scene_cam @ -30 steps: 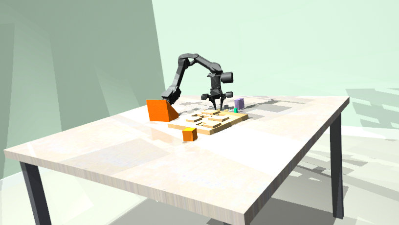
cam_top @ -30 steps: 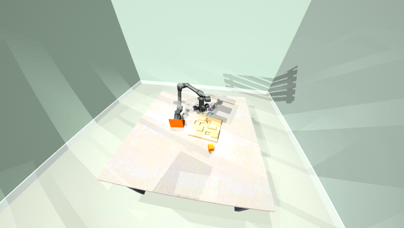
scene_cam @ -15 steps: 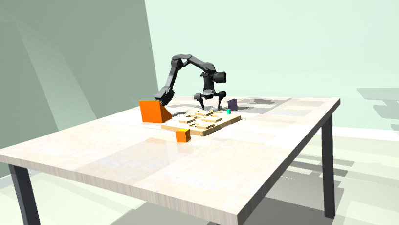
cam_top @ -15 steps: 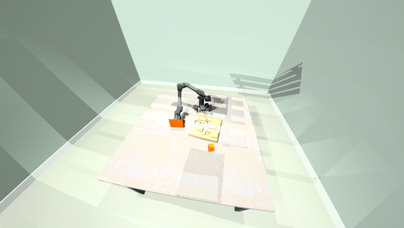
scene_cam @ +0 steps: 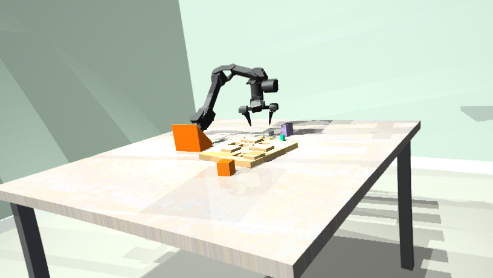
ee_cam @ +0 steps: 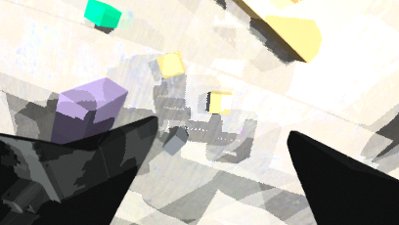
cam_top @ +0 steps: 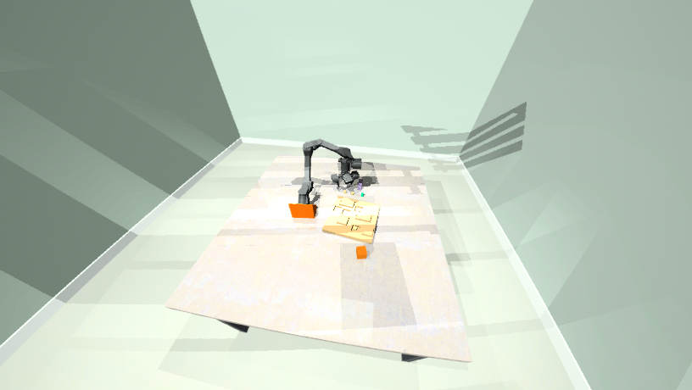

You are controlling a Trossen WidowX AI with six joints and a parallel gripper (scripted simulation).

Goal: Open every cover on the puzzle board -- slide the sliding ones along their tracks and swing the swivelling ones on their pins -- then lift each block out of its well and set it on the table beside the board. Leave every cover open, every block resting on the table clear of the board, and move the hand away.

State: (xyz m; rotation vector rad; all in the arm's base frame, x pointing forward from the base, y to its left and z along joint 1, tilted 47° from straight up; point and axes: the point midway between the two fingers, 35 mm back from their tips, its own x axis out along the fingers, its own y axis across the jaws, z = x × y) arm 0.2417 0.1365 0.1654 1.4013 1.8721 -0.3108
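The grey block lies 2 cm ahead of my gripper tip, 6 cm to the left of it and 5 cm below it. Also, from my gripper tip: purple block 11 cm ahead, 7 cm to the left, 3 cm below; then orange cube 15 cm ahead, 48 cm to the right, 4 cm below; then green block 13 cm ahead, 2 cm to the right, 5 cm below.
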